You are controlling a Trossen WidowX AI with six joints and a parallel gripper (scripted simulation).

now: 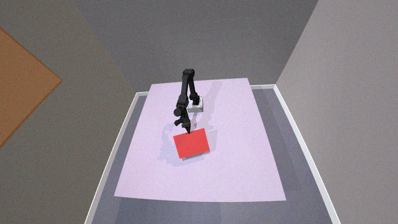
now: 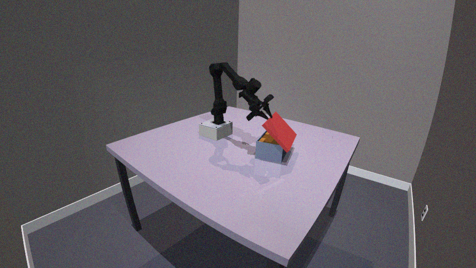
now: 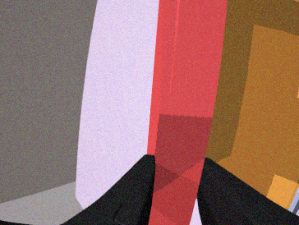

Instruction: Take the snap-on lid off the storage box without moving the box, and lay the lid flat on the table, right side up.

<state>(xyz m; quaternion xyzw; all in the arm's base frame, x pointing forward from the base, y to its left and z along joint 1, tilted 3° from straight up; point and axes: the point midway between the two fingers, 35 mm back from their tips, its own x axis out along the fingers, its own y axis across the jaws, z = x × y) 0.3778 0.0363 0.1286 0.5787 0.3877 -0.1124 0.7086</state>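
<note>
The red lid lies 6 cm ahead of my gripper tip, 5 cm below it and 3 cm to the left of it. Round my gripper tip: storage box: 15 cm below, 3 cm ahead, 1 cm to the left.
</note>
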